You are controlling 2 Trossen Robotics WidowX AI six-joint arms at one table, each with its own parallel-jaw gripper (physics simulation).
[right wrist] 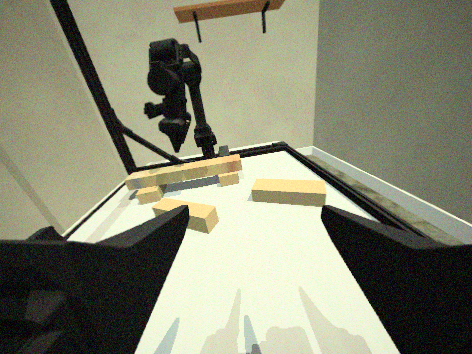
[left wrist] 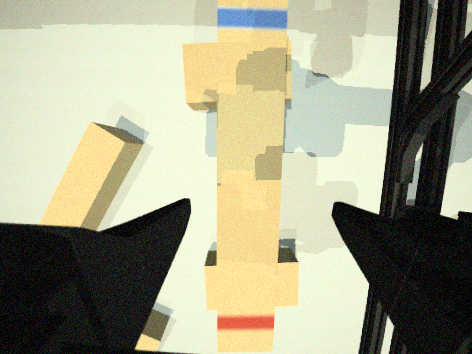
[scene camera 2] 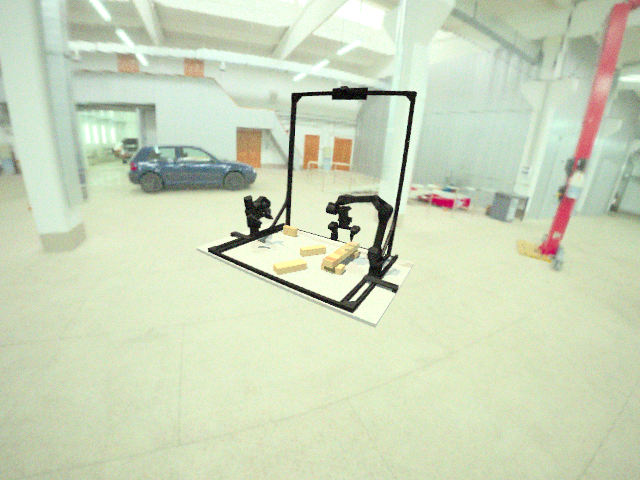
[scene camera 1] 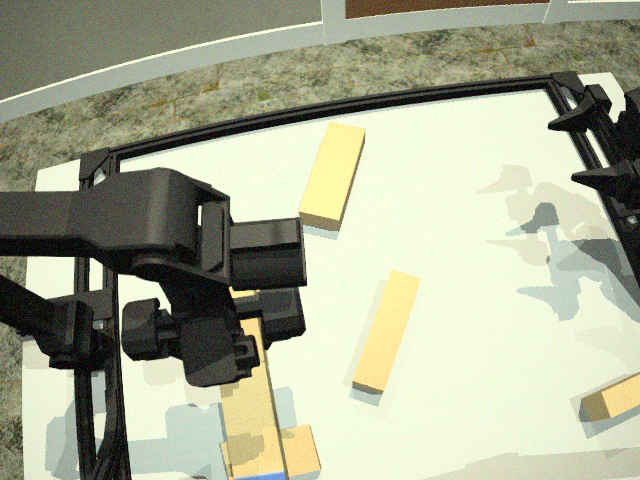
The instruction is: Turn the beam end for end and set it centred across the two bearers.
Scene:
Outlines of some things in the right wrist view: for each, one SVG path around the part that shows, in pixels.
My left gripper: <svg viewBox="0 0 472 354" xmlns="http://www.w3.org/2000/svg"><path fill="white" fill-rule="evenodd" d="M145 103L145 108L143 108L144 114L147 114L149 119L160 115L165 117L158 123L159 131L169 137L175 153L179 153L181 144L184 144L191 124L191 114L186 109L186 95L166 95L165 98L162 98L162 103L156 105L152 102Z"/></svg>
My right gripper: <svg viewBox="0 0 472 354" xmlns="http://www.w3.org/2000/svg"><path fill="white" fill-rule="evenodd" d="M322 206L320 217L329 238L400 354L472 354L472 244L447 245L331 205ZM189 206L180 205L96 243L61 240L0 239L0 354L135 354L184 239L190 219Z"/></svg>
A long beam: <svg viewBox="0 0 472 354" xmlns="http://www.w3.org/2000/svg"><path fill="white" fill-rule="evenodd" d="M243 169L239 154L135 172L128 176L124 182L130 191L241 171Z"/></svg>

